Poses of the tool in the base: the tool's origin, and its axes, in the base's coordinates. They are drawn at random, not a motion.
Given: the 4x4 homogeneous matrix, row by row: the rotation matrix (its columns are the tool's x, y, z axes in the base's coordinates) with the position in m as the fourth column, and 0 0 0 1 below. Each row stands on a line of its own.
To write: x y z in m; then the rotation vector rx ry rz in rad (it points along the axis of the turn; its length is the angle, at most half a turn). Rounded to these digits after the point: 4 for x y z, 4 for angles.
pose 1, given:
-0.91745, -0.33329, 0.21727, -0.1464
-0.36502, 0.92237, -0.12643, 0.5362
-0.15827, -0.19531, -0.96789, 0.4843
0, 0, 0, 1
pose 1, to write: -0.1464, 0.5362, 0.4843, -0.5301, 2.8905, -0.2442
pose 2, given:
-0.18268, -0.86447, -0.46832, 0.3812
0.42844, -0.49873, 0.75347, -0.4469
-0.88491, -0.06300, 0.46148, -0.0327
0, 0, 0, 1
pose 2, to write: 0.3812, -0.4469, -0.0327, -1.1472, 0.5853, 1.8166
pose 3, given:
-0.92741, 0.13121, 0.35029, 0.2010
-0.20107, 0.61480, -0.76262, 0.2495
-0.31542, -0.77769, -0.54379, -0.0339
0, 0, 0, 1
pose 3, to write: 0.2010, 0.2495, -0.0339, -0.0559, 2.4693, -1.2325
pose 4, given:
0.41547, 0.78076, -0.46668, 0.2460
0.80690, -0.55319, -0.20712, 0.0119
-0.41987, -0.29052, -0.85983, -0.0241
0, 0, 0, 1
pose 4, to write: 0.2460, 0.0119, -0.0241, -2.6009, -1.4599, 0.8152
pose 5, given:
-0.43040, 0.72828, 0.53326, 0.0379
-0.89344, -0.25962, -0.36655, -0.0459
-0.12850, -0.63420, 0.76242, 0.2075
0, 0, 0, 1
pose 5, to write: 0.0379, -0.0459, 0.2075, -0.3101, 0.7668, -1.8791
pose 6, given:
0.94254, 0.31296, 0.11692, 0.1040
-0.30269, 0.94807, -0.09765, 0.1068
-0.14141, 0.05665, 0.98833, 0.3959
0, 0, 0, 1
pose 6, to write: 0.1040, 0.1068, 0.3959, 0.0787, 0.1318, -0.3142
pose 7, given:
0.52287, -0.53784, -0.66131, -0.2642
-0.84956, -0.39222, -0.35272, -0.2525
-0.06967, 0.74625, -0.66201, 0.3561
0, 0, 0, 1
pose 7, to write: -0.2642, -0.2525, 0.3561, 2.0869, -1.1235, -0.5919
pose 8, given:
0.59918, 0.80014, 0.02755, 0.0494
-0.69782, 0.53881, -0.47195, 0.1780
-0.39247, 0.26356, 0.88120, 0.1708
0, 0, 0, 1
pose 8, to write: 0.0494, 0.1780, 0.1708, 0.4428, 0.2529, -0.9019
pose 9, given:
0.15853, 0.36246, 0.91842, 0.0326
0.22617, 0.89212, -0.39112, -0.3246
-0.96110, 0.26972, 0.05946, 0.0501
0, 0, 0, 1
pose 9, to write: 0.0326, -0.3246, 0.0501, 0.5016, 1.4266, -0.1034
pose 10, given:
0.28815, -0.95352, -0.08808, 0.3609
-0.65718, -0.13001, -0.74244, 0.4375
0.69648, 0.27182, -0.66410, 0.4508
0, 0, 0, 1
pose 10, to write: 0.3609, 0.4375, 0.4508, 1.8676, -1.4447, 0.5457
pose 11, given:
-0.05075, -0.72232, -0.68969, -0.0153
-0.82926, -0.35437, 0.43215, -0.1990
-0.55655, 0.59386, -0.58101, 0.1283
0, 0, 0, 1
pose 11, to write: -0.0153, -0.1990, 0.1283, 2.0791, -1.7117, -1.3749
